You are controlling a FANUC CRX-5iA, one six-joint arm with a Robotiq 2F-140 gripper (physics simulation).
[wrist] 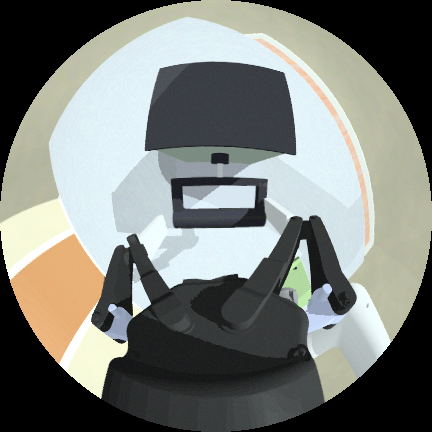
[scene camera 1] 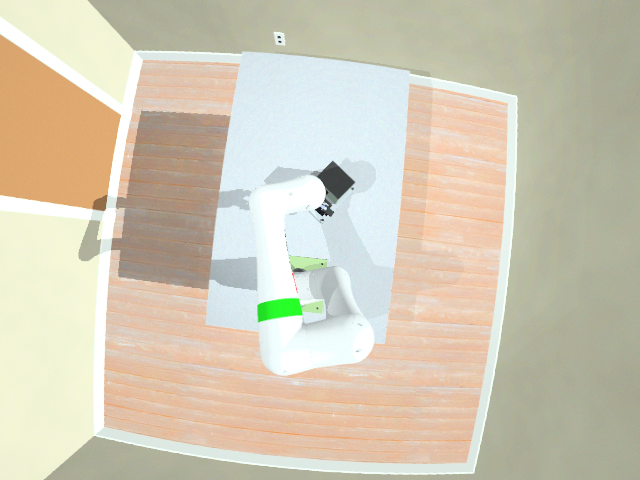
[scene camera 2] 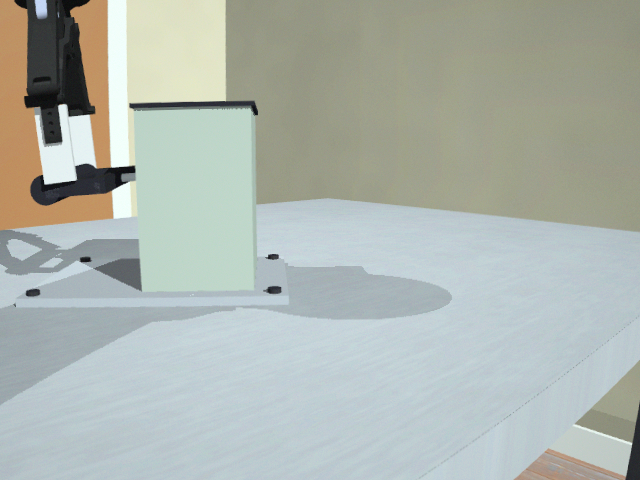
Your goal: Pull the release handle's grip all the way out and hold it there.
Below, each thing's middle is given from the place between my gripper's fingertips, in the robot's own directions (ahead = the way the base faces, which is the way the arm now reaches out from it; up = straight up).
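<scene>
Relative to the base plate (scene camera 2: 87, 282), my gripper is 10 cm above, 8 cm short of it and 5 cm to the left of it. The release handle grip (scene camera 2: 90, 180) is 2 cm to the right of my hand and 4 cm ahead of it. Going by their middles, the release handle grip is the nearest to my gripper of the things named here.
</scene>
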